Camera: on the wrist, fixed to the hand. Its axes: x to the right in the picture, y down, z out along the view.
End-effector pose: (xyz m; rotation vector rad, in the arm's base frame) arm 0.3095 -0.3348 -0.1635 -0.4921 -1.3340 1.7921
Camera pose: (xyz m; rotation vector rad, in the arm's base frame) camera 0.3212 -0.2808 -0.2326 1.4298 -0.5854 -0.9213
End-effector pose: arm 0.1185 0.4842 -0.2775 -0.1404 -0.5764 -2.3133
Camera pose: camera 0.1417 0.4051 -0.3096 -0.1860 0.1822 0.7094
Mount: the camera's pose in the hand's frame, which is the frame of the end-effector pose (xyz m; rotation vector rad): 0.0252 0.0540 -0.0654 0.0467 0.4375 3.0804
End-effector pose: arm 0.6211 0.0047 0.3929 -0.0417 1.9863 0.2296
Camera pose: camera 0.5446 0.0478 0.4037 -2.2905 -0.2991 -1.4534
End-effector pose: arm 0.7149 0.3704 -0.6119 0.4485 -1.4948 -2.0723
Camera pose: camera 0.7436 0.2925 -0.5814 -0.9182 -0.3098 0.6081
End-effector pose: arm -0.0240 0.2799 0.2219 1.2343 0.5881 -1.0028
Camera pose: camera 0.0441 0.3352 0.2100 0.8531 -1.1363 1.8208
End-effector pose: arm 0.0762 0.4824 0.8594 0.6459 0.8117 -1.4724
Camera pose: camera 0.1230 0.5209 0.7949 1.0551 -0.4544 1.4889
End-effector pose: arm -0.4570 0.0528 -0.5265 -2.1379 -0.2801 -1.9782
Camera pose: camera -0.5023 -0.0177 -0.4981 -0.0200 1.6152 -0.0097
